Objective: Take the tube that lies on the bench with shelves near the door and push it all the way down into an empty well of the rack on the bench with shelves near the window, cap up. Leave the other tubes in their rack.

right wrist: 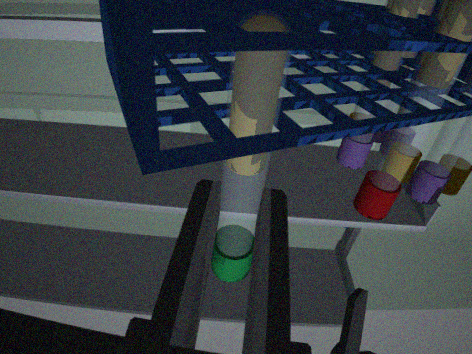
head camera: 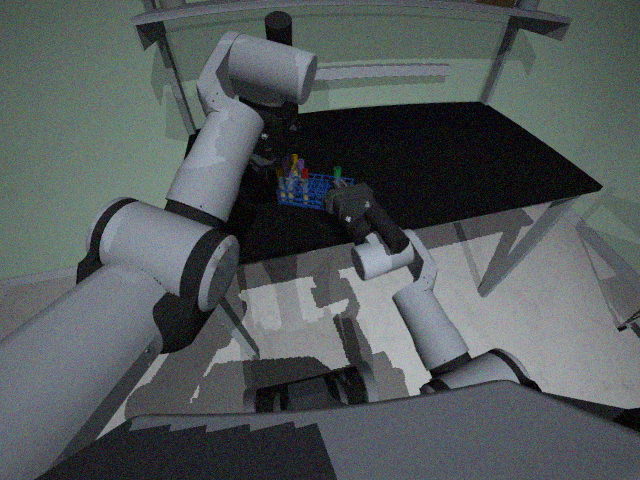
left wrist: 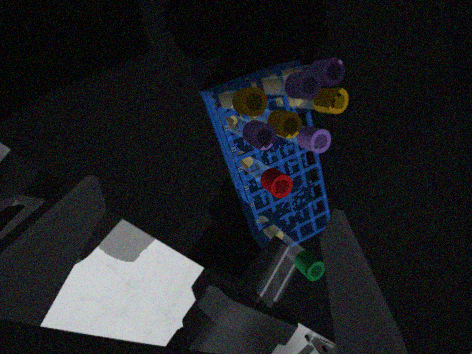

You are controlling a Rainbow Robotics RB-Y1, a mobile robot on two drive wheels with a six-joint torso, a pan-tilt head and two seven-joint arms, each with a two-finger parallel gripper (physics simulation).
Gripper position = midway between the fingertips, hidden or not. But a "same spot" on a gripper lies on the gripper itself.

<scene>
right gripper: right wrist 240, 200; head camera; left wrist
blue rack: right wrist; head camera 315, 193; left wrist
same spot on blue rack: (right wrist: 131, 47) = (left wrist: 258, 244)
same spot on right gripper: (left wrist: 267, 277) = (head camera: 336, 186)
</scene>
